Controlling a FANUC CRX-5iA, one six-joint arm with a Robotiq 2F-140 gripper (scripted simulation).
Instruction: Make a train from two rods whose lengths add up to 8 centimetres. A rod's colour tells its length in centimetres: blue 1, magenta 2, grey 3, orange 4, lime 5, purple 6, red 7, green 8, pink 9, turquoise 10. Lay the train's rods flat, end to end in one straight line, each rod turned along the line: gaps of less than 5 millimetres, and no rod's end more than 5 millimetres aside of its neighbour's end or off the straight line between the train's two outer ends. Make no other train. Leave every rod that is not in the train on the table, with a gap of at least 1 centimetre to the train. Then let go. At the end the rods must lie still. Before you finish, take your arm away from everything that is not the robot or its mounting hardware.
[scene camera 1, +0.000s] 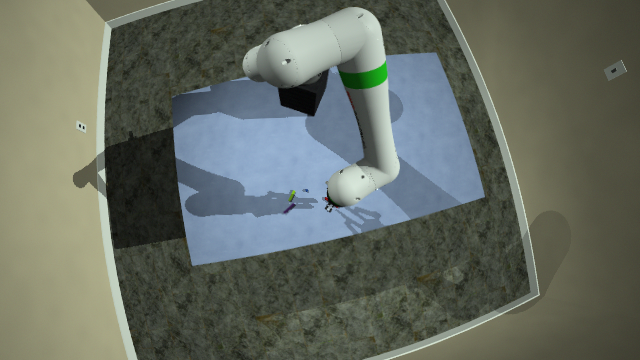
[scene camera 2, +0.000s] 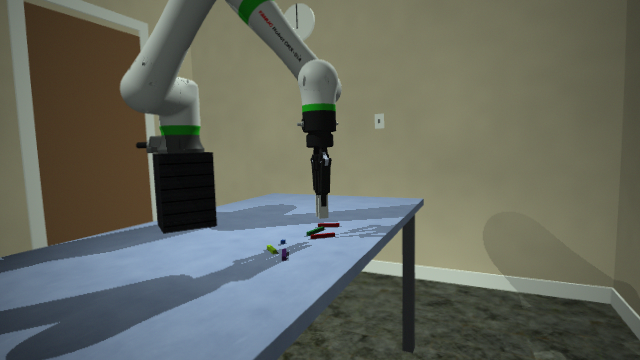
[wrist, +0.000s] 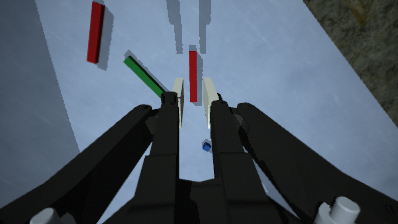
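Observation:
Scene camera 2 shows me my gripper (scene camera 2: 322, 217). In the wrist view I see my gripper (wrist: 193, 89) too, and there I also see a red rod (wrist: 96, 24).

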